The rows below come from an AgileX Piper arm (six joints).
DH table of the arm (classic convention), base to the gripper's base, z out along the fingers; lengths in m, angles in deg. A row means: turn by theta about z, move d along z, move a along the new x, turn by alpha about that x. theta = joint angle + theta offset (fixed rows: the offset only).
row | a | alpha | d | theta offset
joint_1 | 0 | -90 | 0.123 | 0
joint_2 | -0.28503 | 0 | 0 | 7.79
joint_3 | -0.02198 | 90 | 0 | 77.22
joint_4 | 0 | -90 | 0.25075 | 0
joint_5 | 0 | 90 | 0 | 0
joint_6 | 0 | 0 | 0.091 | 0
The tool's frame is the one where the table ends.
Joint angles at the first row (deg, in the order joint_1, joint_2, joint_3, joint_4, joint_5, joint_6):
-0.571, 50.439, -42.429, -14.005, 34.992, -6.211
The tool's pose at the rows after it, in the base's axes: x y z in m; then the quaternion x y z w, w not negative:
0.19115, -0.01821, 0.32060, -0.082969, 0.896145, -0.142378, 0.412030
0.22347, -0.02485, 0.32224, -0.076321, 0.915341, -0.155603, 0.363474
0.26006, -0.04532, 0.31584, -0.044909, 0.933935, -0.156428, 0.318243
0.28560, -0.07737, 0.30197, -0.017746, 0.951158, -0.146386, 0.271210
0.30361, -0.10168, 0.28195, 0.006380, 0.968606, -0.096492, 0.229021
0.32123, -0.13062, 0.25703, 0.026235, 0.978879, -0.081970, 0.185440
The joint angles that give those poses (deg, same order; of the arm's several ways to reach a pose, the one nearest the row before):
-0.569, 55.096, -45.166, -17.993, 35.466, -1.260
-1.417, 63.641, -51.729, -19.524, 39.430, -0.763
-5.950, 73.110, -58.441, -17.500, 41.464, -2.377
-12.523, 81.074, -63.704, -12.581, 43.323, -8.153
-17.771, 88.022, -67.757, -3.640, 46.113, -15.161
-21.750, 95.634, -71.916, -1.942, 47.935, -17.676

